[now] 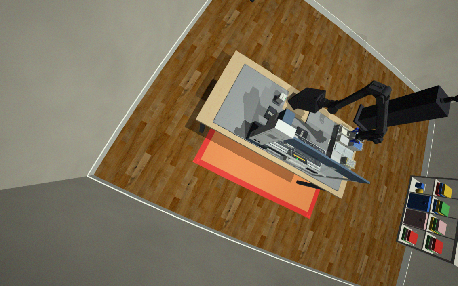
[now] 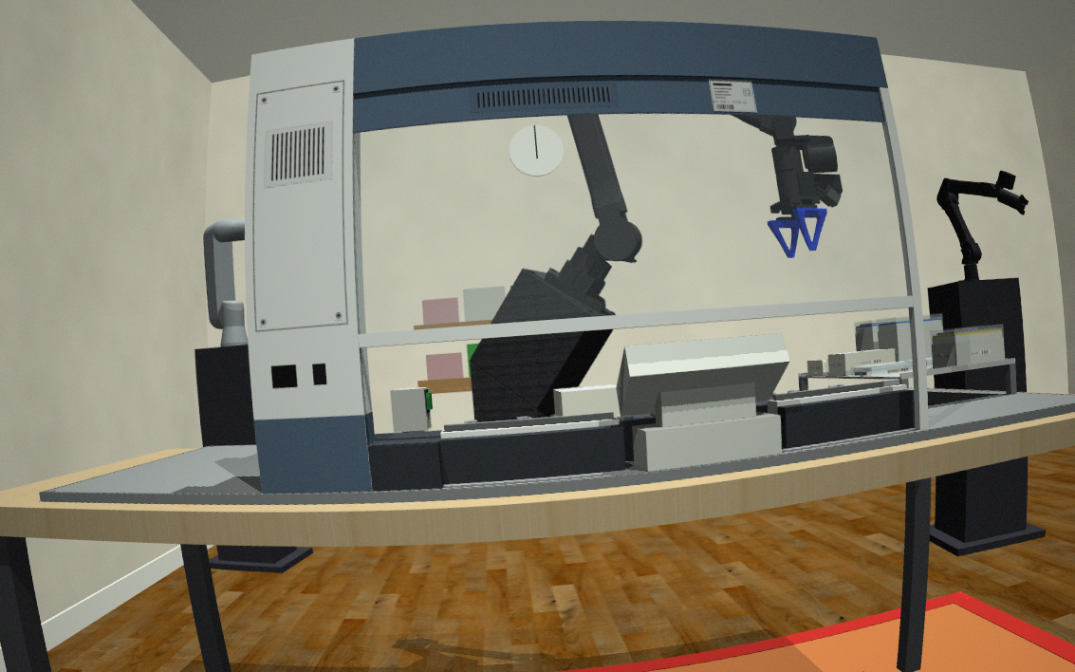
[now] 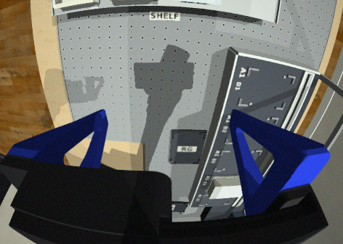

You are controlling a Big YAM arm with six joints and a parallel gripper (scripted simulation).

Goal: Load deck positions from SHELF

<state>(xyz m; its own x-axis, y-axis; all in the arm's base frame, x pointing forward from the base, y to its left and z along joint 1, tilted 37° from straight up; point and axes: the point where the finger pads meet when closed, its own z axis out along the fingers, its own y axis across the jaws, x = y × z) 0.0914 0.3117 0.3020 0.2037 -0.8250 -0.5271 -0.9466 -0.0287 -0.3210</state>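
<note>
My hand is 250 mm to the right of the blue tip rack, 210 mm past it and 170 mm above it. Round my hand: shelf label (300 mm below, 50 mm to the left, 20 mm behind); pale reservoir (230 mm below, 190 mm behind, 120 mm to the left); shelf (240 mm below, 210 mm to the left, 40 mm behind).
</note>
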